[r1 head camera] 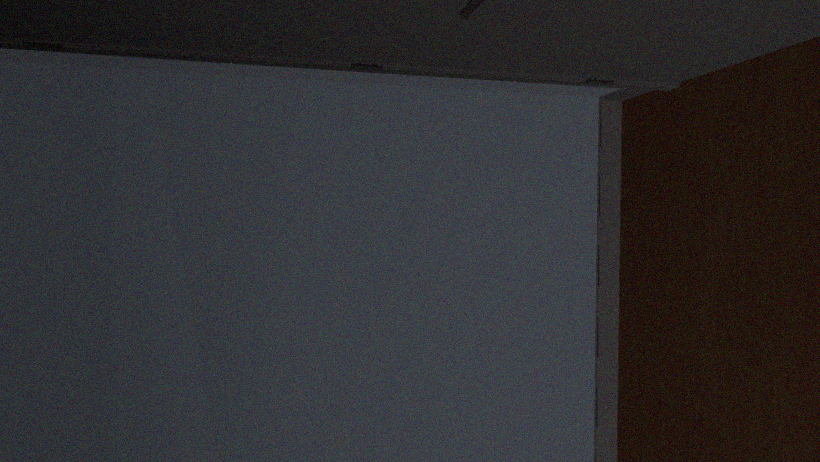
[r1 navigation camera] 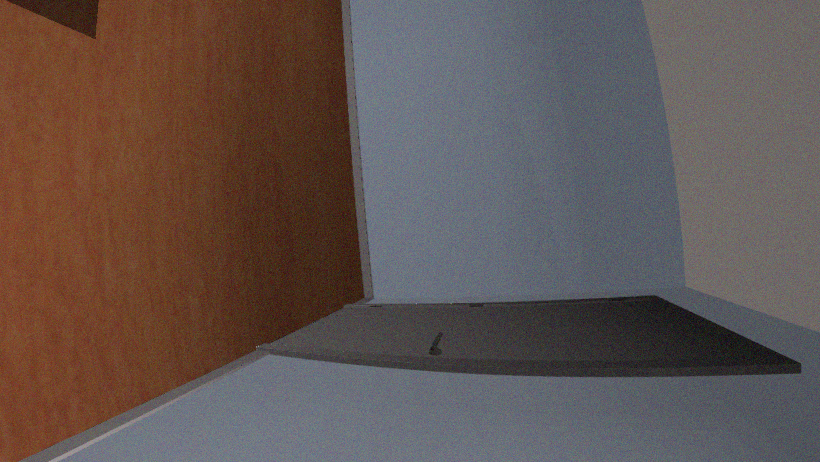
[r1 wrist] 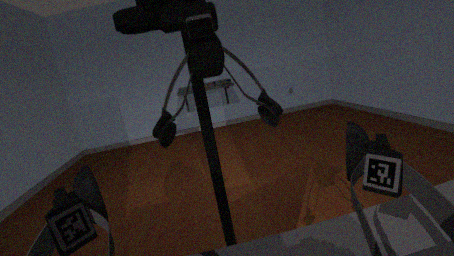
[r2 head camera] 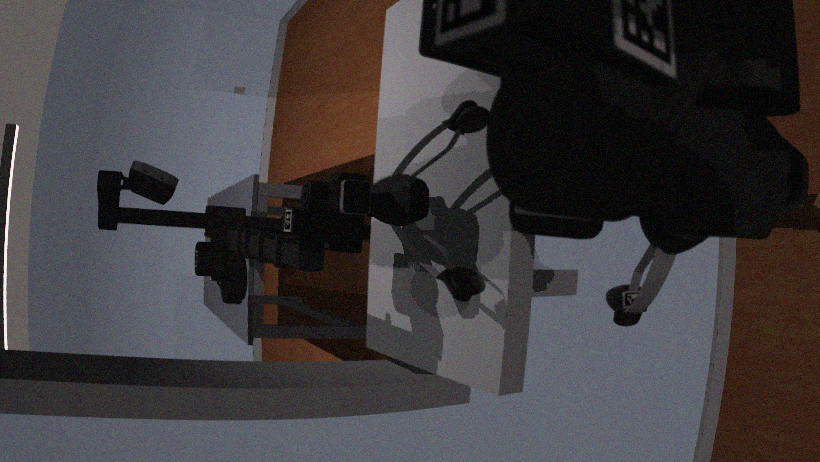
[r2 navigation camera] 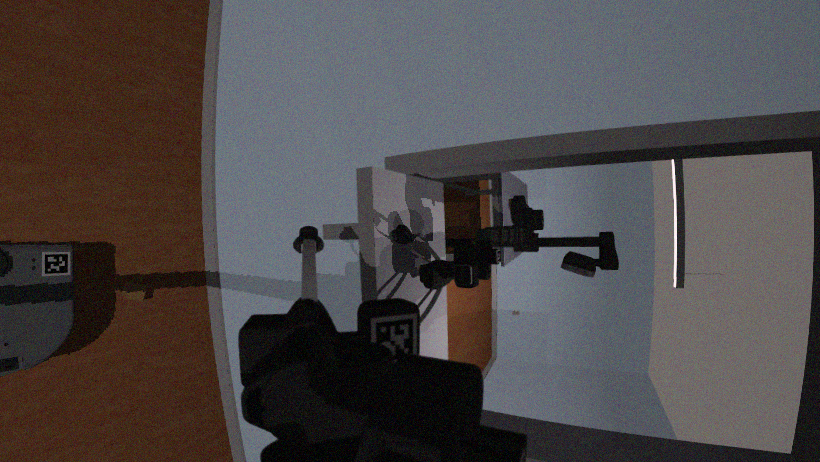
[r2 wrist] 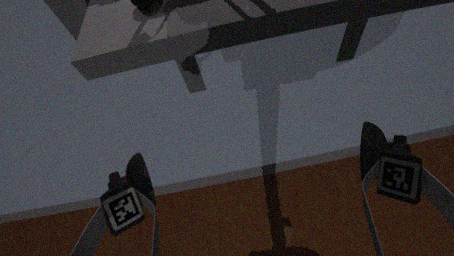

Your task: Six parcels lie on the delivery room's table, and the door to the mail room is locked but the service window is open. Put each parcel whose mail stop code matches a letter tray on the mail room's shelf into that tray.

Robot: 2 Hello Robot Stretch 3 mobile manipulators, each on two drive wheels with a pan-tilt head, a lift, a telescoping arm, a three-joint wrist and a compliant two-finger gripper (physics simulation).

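The r1 gripper (r1 wrist: 222, 171) (r2 head camera: 464, 200) is open, its two fingers wide apart with no parcel between them. It reaches through the service window over the white counter (r2 head camera: 476, 358) (r1 wrist: 280, 243) (r2 wrist: 102, 32). The r2 gripper (r2 wrist: 256, 162) (r1 wrist: 217, 118) is open and empty, in front of and below the counter edge in its wrist view; its dark body covers part of the counter in the r2 head view. The delivery table (r2 head camera: 226, 312) (r2 navigation camera: 510, 186) stands behind r1's arm. No parcel can be made out; part of the counter and table tops is hidden. Letter trays do not show.
The grey window frame (r2 head camera: 229, 398) (r2 navigation camera: 573, 143) borders r1's arm. A dark grey door (r1 navigation camera: 545, 338) (r1 head camera: 344, 34) with a handle is beside r1. r2's base (r2 navigation camera: 40, 321) stands on the orange floor. A small table or shelf (r1 wrist: 207, 89) stands by the far wall.
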